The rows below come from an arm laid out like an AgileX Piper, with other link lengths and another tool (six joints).
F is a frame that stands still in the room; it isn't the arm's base.
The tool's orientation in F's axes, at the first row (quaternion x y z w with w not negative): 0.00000 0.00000 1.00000 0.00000
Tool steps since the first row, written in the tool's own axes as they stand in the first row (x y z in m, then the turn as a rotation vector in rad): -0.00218 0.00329 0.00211 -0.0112 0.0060 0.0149; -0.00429 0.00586 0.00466 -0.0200 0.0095 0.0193; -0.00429 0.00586 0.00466 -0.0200 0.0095 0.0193; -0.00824 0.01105 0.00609 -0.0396 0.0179 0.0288; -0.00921 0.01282 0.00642 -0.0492 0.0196 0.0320; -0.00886 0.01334 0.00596 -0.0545 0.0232 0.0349
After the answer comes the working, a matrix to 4 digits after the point.
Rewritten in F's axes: 0.00218 -0.00329 0.00211 0.0112 -0.0060 0.0149; 0.00429 -0.00586 0.00466 0.0200 -0.0095 0.0193; 0.00429 -0.00586 0.00466 0.0200 -0.0095 0.0193; 0.00824 -0.01105 0.00609 0.0396 -0.0179 0.0288; 0.00921 -0.01282 0.00642 0.0492 -0.0196 0.0320; 0.00886 -0.01334 0.00596 0.0545 -0.0232 0.0349
The tool's axes in the first row as the columns of a matrix, in F's axes (rounded; the answer above uses it unrounded):
-1.0000 0.0000 0.0000
0.0000 -1.0000 0.0000
0.0000 0.0000 1.0000

